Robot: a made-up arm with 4 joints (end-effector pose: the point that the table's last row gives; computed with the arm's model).
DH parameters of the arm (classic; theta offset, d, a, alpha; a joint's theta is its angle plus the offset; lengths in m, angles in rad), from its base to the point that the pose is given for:
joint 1: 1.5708 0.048 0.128 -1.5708
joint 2: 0 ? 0.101 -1.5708
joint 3: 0 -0.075 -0.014 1.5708
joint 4: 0 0.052 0.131 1.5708
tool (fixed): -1.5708 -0.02 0 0
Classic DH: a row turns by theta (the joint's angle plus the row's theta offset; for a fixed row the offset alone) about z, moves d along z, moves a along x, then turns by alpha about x.
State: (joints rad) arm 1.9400 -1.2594 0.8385 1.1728
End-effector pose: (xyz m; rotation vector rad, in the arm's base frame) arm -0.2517 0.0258 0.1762 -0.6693 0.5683 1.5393
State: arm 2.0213 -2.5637 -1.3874 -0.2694
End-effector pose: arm -0.0216 0.0016 0.0111 -2.5642 -0.9542 -0.6849
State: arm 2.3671 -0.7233 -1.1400 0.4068
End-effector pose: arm -0.1548 -0.1226 0.1144 -0.9346 -0.0404 -2.7714
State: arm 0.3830 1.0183 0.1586 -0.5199
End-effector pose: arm -0.0349 0.3596 -0.0727 -0.4681 -0.2046 0.2595
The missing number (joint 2, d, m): -0.136
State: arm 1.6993 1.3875 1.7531 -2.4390
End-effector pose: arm -0.3342 0.0032 -0.0877 2.1453 -0.6722 1.6636
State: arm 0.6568 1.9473 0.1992 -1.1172
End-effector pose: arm -0.0672 0.2463 -0.1791 -0.7291 -0.4685 0.6081
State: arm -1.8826 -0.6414 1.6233 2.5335
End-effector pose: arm 0.2325 -0.0812 0.1570 0.7026 2.3953 -0.8681
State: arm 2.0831 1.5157 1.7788 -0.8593
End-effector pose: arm -0.3718 0.0566 -0.0769 1.2282 -1.2747 0.8705
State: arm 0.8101 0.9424 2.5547 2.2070
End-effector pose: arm -0.0930 0.2535 -0.1406 -1.2954 1.0759 -1.8820
